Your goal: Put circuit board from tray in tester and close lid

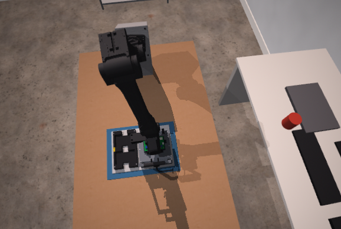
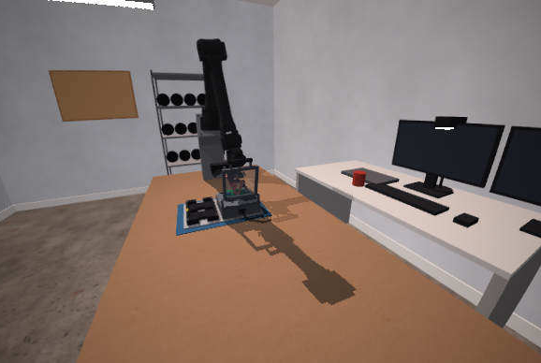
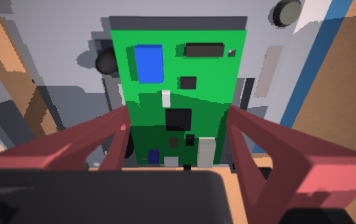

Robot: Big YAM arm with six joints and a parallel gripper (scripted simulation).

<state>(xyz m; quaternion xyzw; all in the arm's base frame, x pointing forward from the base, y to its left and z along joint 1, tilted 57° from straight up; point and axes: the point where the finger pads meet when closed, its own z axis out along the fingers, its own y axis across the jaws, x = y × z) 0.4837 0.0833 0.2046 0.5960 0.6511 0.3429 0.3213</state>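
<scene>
The green circuit board lies right at my hand. Also, from my hand: clear lid: 12 cm ahead, 2 cm to the left, 10 cm above.
</scene>
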